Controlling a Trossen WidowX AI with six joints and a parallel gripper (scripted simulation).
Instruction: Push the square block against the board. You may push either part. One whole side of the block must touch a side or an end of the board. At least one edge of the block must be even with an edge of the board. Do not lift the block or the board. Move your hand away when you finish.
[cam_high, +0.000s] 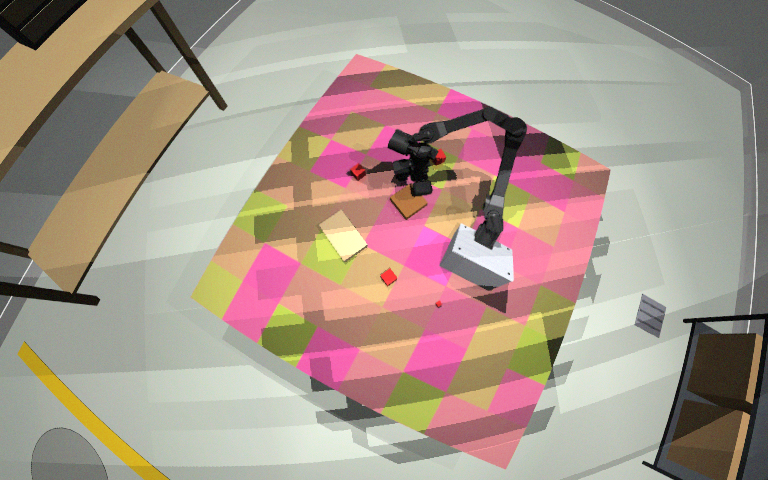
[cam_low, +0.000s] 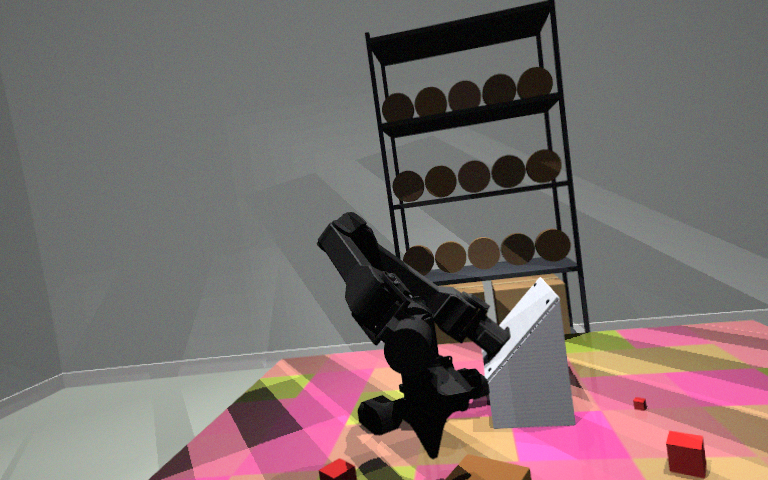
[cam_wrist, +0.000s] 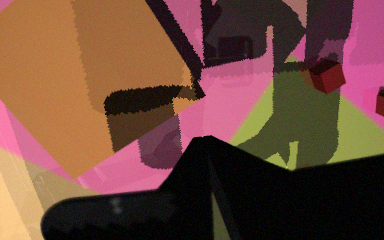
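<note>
The square block is 1 cm behind my gripper tip, 7 cm to the left of it and 5 cm below it. From my gripper tip the other things lie so: tan board (13 cm ahead, 29 cm to the left, 5 cm below).
</note>
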